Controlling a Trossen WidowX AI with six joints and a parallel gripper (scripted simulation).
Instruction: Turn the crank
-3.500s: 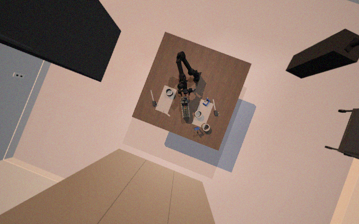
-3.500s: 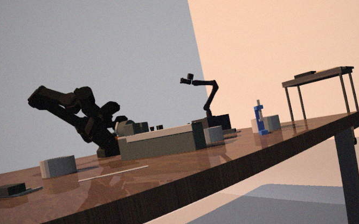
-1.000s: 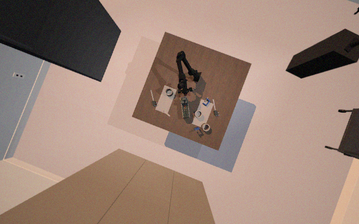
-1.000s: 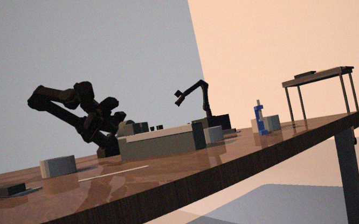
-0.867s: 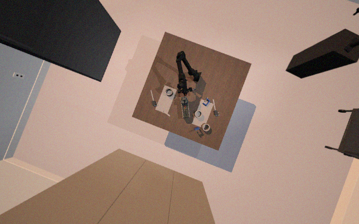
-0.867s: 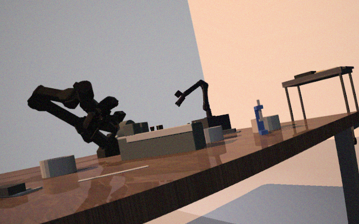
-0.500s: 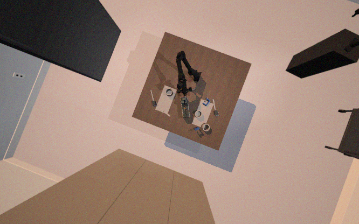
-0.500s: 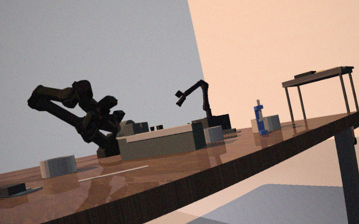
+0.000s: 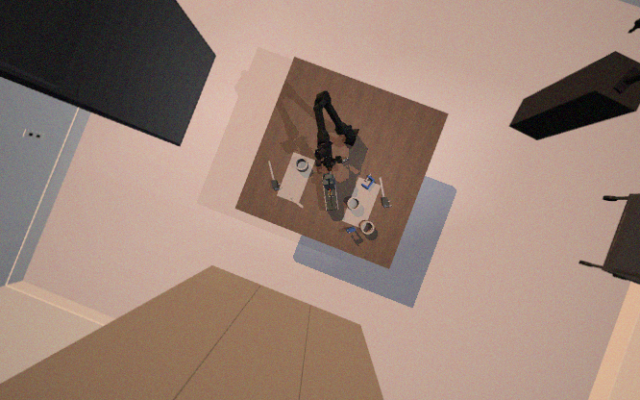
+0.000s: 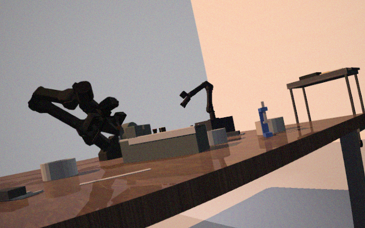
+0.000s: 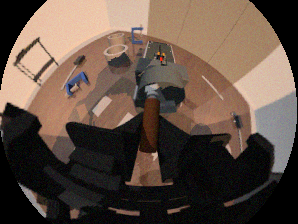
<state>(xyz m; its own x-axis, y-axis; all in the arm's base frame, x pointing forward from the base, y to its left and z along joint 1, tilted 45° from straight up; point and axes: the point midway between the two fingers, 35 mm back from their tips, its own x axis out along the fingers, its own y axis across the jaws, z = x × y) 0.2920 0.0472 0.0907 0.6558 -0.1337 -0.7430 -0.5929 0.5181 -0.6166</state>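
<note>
My gripper tip is now 12 cm short of the red pointer, 7 cm to the right of it and 1 cm above it. From my gripper tip the other things lie so: crank handle: 2 cm above, 1 cm to the right, 1 cm behind; thin white rod: 32 cm ahead, 13 cm to the right, 9 cm below.
</note>
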